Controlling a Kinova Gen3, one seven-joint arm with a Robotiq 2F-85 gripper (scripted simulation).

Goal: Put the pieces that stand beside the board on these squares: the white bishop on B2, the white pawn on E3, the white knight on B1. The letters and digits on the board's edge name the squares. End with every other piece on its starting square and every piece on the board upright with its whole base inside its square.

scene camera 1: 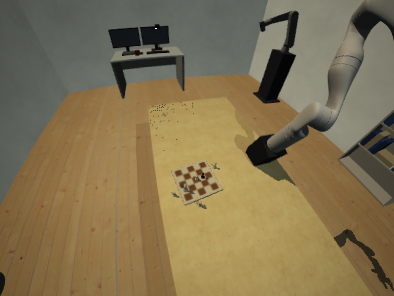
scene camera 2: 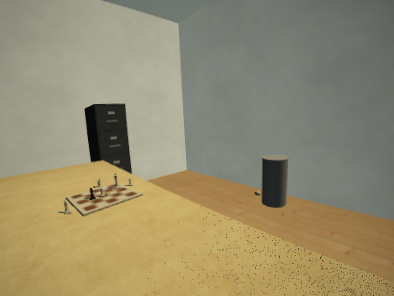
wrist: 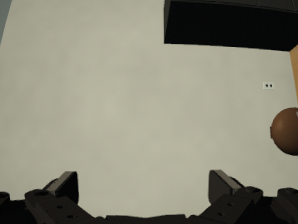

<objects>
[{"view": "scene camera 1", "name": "chessboard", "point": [197, 189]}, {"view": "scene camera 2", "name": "chessboard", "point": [81, 201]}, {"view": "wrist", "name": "my gripper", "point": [143, 186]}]
</objects>
